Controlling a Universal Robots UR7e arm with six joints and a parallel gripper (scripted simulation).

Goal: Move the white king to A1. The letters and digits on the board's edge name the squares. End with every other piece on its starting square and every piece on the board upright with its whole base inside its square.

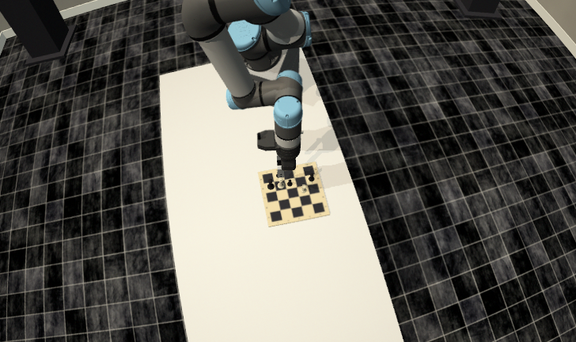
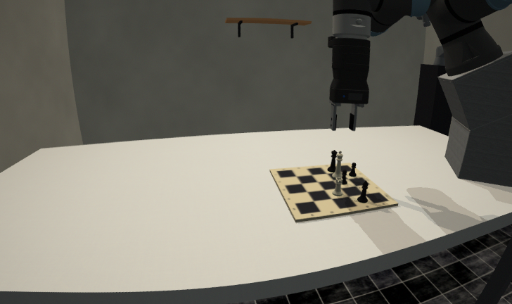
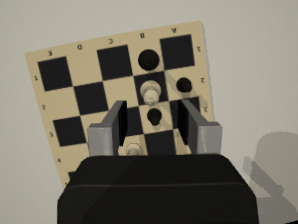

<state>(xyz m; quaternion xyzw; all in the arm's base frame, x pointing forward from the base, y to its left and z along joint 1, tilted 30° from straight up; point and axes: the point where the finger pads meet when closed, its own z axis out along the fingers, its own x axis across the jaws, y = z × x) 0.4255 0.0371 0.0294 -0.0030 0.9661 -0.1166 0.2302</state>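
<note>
Right now the white king is 10 cm below my hand. Also, from my hand: chessboard (3 cm ahead, 4 cm to the left, 13 cm below).
</note>
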